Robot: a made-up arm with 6 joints.
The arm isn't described. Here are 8 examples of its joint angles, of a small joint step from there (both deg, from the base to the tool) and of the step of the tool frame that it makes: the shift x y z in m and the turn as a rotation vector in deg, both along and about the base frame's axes.
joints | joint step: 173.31 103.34 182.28 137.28 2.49 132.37 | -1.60 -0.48 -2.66 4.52 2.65 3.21
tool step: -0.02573 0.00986 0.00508 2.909 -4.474 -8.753
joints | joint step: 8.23 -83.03 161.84 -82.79 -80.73 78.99 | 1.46 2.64 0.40 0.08 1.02 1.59
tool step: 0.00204 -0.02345 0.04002 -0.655 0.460 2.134
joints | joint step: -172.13 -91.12 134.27 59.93 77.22 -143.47 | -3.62 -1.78 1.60 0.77 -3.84 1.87
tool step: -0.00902 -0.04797 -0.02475 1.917 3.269 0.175
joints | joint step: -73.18 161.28 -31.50 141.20 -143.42 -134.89 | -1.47 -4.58 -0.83 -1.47 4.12 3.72
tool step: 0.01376 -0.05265 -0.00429 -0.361 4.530 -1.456
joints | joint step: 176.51 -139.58 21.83 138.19 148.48 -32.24 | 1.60 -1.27 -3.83 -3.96 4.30 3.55
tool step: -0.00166 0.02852 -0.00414 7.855 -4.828 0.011
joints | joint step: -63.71 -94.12 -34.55 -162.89 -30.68 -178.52 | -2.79 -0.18 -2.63 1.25 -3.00 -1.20
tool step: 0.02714 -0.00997 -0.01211 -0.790 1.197 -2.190
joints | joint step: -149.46 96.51 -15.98 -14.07 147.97 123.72 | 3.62 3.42 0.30 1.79 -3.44 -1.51
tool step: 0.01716 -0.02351 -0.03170 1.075 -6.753 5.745
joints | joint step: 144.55 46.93 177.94 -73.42 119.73 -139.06 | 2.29 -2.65 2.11 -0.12 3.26 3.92
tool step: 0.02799 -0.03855 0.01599 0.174 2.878 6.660
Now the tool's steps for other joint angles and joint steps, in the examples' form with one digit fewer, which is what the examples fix.
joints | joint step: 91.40 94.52 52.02 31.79 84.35 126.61 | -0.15 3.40 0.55 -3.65 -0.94 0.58
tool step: 0.0085 -0.0174 -0.0576 -3.42 1.83 -3.34
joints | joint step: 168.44 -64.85 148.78 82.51 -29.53 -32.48 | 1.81 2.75 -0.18 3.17 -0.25 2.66
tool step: 0.0027 0.0120 0.0334 -5.29 -3.34 4.82
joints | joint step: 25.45 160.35 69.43 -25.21 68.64 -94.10 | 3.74 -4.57 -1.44 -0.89 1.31 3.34
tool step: 0.0569 0.0427 0.0148 -1.65 -4.18 3.99
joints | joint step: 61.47 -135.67 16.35 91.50 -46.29 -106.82 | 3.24 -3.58 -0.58 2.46 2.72 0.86
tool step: 0.0452 0.0119 -0.0436 2.72 0.36 -0.54
